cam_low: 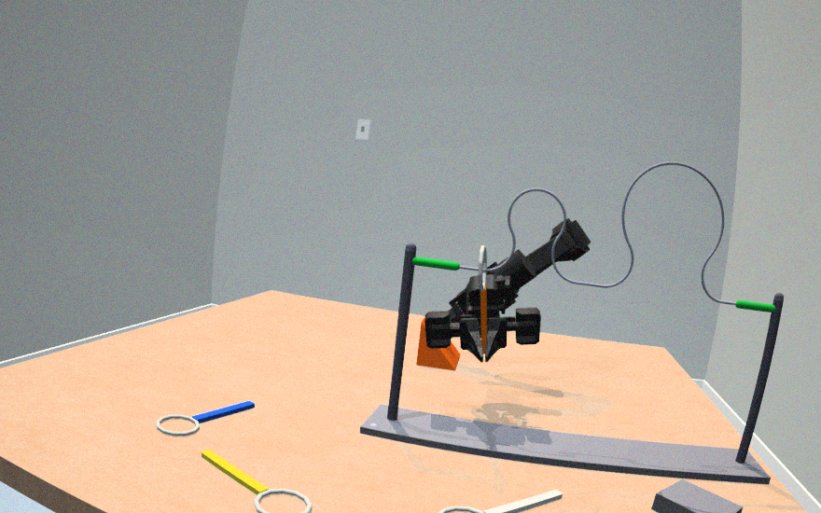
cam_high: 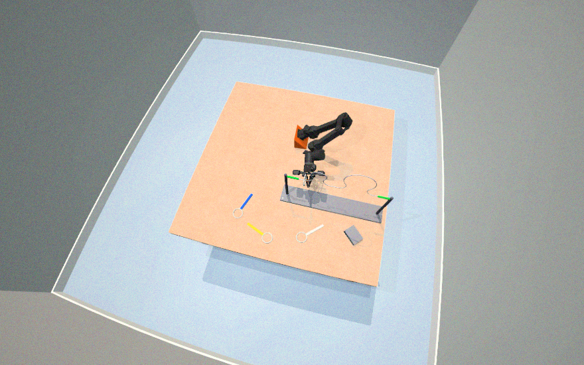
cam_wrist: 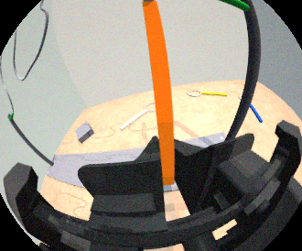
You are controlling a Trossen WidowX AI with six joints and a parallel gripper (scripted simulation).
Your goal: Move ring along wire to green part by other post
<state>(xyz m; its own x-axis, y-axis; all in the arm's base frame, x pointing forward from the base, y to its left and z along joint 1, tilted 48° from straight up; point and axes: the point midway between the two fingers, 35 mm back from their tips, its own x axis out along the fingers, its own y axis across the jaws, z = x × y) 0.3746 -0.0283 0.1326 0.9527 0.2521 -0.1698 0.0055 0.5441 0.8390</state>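
Right now the orange-handled ring is 1 cm to the right of my gripper tip and 10 cm above it. From my gripper tip the other things lie so: yellow-handled ring (27 cm ahead, 26 cm to the right, 12 cm below); grey block (23 cm ahead, 30 cm to the left, 11 cm below); white-handled ring (25 cm ahead, 3 cm to the left, 12 cm below).
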